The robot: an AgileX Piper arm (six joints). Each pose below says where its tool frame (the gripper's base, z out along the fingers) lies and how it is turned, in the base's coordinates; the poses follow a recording.
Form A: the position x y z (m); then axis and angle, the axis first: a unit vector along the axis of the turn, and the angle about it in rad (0 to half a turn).
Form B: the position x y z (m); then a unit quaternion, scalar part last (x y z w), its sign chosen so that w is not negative. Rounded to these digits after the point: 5 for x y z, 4 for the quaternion.
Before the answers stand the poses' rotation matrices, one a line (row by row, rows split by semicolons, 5 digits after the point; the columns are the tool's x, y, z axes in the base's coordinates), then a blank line. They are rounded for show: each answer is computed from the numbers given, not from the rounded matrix.
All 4 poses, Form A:
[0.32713 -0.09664 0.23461 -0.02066 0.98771 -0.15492 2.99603]
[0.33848 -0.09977 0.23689 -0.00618 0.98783 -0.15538 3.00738]
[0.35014 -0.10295 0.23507 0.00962 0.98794 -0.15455 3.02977]
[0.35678 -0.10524 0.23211 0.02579 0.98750 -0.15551 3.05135]
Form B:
-0.98858 -0.01813 0.14963; -0.06307 0.95140 -0.30142; -0.13690 -0.30741 -0.94168
-0.99093 0.00864 0.13409; -0.03295 0.95185 -0.30477; -0.13027 -0.30643 -0.94294
-0.99357 0.03619 0.10728; 0.00170 0.95219 -0.30549; -0.11321 -0.30334 -0.94613
-0.99460 0.06485 0.08099; 0.03682 0.95040 -0.30883; -0.09700 -0.30418 -0.94766

[0.32713 -0.09664 0.23461 -0.0206 0.9851 -0.1545 0.0727]
[0.33848 -0.09977 0.23689 -0.0062 0.9856 -0.1550 0.0671]
[0.35014 -0.10295 0.23507 0.0096 0.9864 -0.1543 0.0559]
[0.35678 -0.10524 0.23211 0.0258 0.9865 -0.1554 0.0451]

